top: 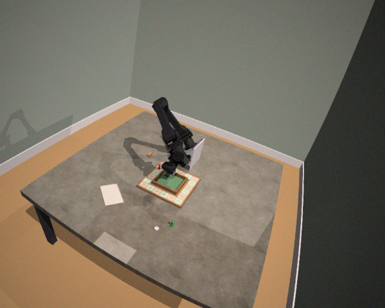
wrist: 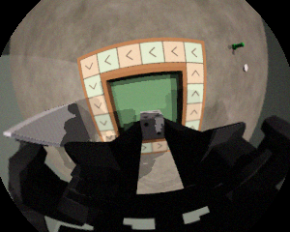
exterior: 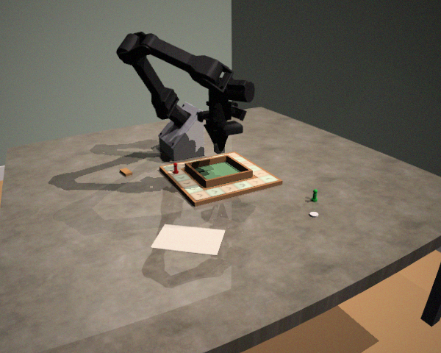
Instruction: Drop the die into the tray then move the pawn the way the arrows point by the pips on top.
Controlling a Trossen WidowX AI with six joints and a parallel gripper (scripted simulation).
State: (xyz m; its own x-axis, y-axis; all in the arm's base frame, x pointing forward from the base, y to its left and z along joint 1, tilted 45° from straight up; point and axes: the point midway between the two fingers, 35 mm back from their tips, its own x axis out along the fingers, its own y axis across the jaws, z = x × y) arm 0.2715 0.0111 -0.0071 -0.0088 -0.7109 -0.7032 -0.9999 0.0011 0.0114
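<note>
My gripper tip is 6 cm past the red pawn, 12 cm to the left of it and 6 cm above it. The rest, counted from my gripper tip: green pawn (27 cm ahead, 16 cm to the left, 7 cm below); then white die (right at my gripper tip); then green dice tray (8 cm below).
</note>
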